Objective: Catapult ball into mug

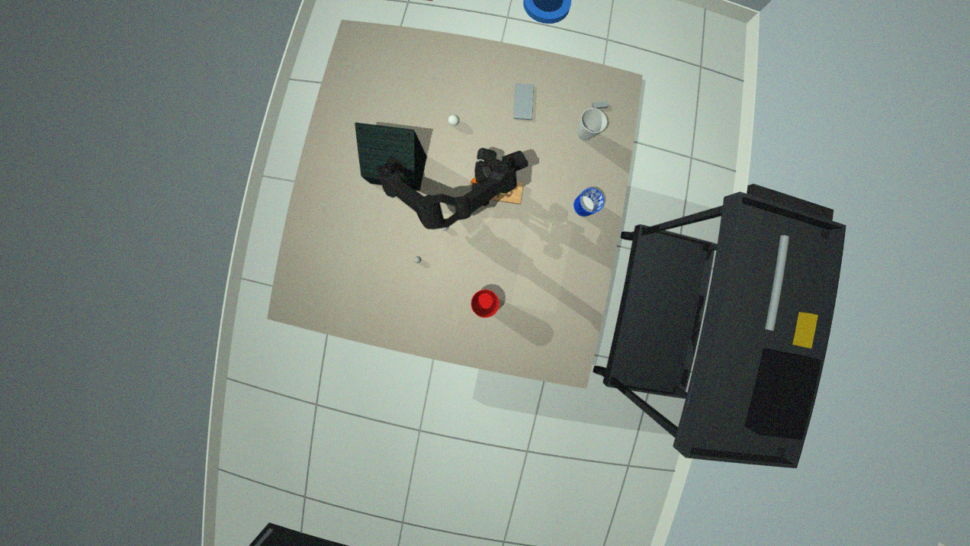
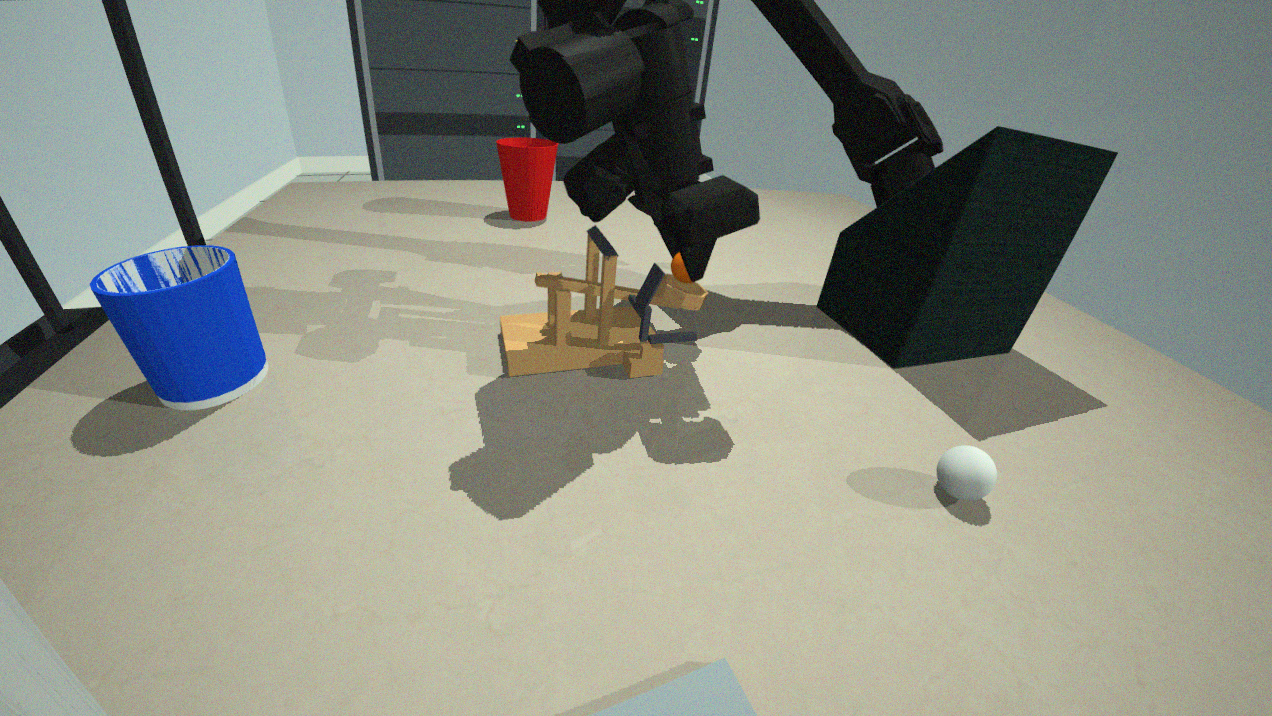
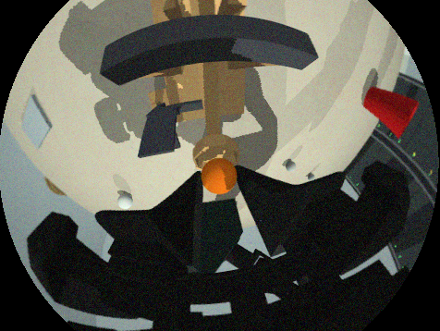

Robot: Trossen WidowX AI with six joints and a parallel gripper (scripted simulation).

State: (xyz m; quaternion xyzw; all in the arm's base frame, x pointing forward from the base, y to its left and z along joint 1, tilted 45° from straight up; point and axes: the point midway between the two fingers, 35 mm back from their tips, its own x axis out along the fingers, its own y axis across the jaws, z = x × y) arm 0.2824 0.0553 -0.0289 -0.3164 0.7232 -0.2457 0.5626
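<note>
My gripper tip is 1 cm below the orange ball. Also, from my gripper tip: wooden catapult: 6 cm ahead, 3 cm to the left, 2 cm below; white ball: 17 cm behind, 22 cm to the left, 5 cm below; grey plate: 6 cm ahead, 39 cm to the left, 7 cm below.
</note>
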